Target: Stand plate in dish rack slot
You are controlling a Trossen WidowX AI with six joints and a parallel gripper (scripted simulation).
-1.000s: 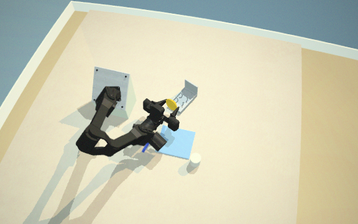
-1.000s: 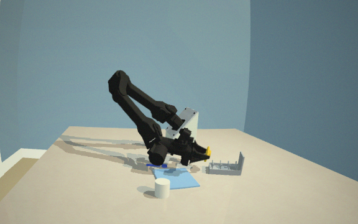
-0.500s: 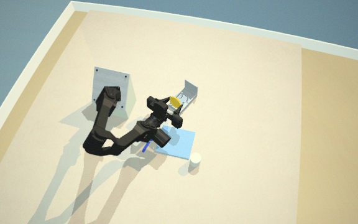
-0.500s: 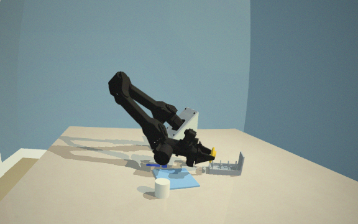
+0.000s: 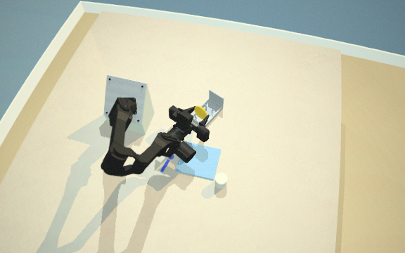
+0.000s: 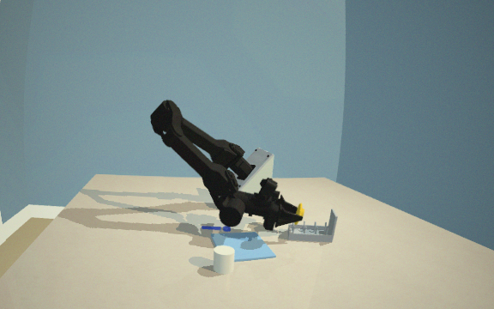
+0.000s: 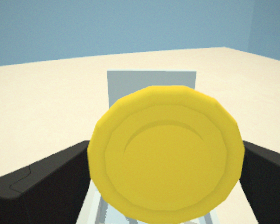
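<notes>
My gripper tip is 10 mm short of the grey dish rack, 30 mm to the right of it and 40 mm above it. Round my gripper tip: blue spoon: 110 mm behind, 200 mm to the right, 60 mm below; blue mat: 10 mm ahead, 180 mm to the right, 70 mm below; yellow plate: 10 mm to the right.
</notes>
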